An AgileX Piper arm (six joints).
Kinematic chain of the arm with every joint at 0, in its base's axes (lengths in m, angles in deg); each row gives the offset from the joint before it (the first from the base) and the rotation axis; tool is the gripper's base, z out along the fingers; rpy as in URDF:
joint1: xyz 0 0 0.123 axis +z
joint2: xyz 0 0 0 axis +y
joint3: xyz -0.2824 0 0.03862 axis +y
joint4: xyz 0.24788 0 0.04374 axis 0.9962 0 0.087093
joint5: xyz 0 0 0 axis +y
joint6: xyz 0.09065 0 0.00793 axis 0.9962 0 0.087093
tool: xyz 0 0 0 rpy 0 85.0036 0
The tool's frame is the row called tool.
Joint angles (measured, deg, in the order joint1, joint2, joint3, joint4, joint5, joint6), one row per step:
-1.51 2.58 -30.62 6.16 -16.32 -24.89
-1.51 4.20 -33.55 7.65 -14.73 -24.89
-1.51 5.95 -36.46 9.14 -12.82 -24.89
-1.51 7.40 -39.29 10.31 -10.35 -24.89
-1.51 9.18 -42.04 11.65 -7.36 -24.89
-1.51 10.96 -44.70 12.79 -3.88 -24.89
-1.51 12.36 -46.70 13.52 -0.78 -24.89
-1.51 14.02 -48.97 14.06 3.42 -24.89
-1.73 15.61 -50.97 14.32 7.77 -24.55
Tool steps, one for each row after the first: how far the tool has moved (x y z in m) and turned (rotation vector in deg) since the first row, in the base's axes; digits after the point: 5 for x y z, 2 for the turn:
-0.00167 -0.00029 0.01206 1.14 0.24 0.99
-0.00208 -0.00041 0.02363 2.22 0.94 2.06
-0.00297 -0.00010 0.03401 2.96 1.98 3.08
-0.00107 0.00042 0.04347 3.76 3.94 4.30
0.00183 0.00133 0.05181 4.32 6.47 5.52
0.00489 0.00233 0.05738 4.56 8.91 6.45
0.00941 0.00382 0.06268 4.54 12.44 7.42
0.01464 0.00543 0.06626 4.59 16.30 8.22

